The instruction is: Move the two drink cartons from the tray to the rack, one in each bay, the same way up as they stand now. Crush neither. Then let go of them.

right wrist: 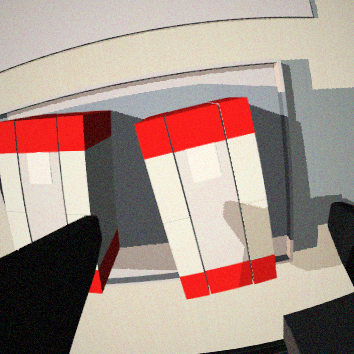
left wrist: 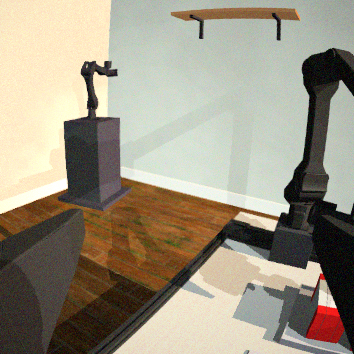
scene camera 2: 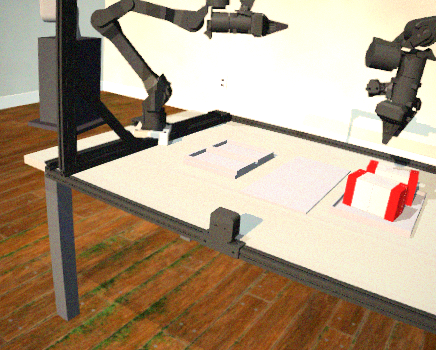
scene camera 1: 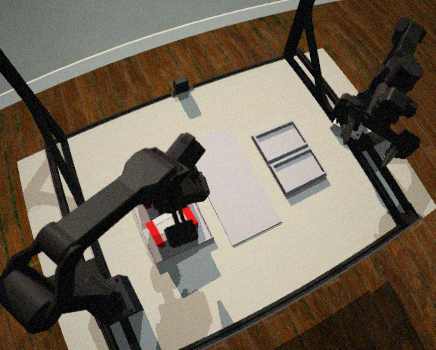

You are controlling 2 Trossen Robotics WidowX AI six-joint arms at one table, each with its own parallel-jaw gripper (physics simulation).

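Frame: origin at the left arm's base, x back, y right, z up, level; centimetres.
Where they show: left gripper, fingertip midpoint: (left wrist: 203,225) (scene camera 2: 286,25) (scene camera 1: 364,155); right gripper, fingertip midpoint: (right wrist: 218,222) (scene camera 2: 389,140) (scene camera 1: 177,211); left arm's base at its link origin: (scene camera 2: 152,127); right arm's base at its link origin: (left wrist: 296,223) (scene camera 1: 108,301).
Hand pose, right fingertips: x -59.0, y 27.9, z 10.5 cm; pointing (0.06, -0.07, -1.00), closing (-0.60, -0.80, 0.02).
Each offset is from my right fingertips to the top centre of the thing. "*": to the spot under its first point.
Two white cartons with red ends lie lengthwise in the tray @[dx +0.9, dy +5.8, dz -12.5 cm] (scene camera 1: 200,245) (scene camera 2: 380,223) (right wrist: 281,80). The nearer carton @[* dx +6.2, dy +11.9, dz -9.1 cm] (scene camera 2: 372,194) in scene camera 2 shows at the left in the right wrist view (right wrist: 42,200); the other carton @[dx -2.2, dy +0.9, dz -6.7 cm] (scene camera 2: 397,174) (right wrist: 210,200) is turned askew. The rack @[dx +35.9, dy -15.5, dz -12.1 cm] (scene camera 1: 288,154) (scene camera 2: 255,165) has two empty bays. My right gripper (scene camera 2: 386,141) (right wrist: 218,222) is open above the cartons; the askew one shows between its fingers in its wrist view, lower down. In scene camera 1 the arm partly hides the cartons. My left gripper (scene camera 1: 365,152) (scene camera 2: 286,26) (left wrist: 203,225) is open and high, away from tray and rack.
A flat pale panel (scene camera 1: 245,200) (scene camera 2: 300,185) (right wrist: 150,25) lies between tray and rack. A small black block @[* dx +36.4, dy +26.1, dz -9.5 cm] (scene camera 1: 180,85) (scene camera 2: 225,225) is fixed at the table edge. Black frame rails and posts border the table. The right arm reaches over the tray.
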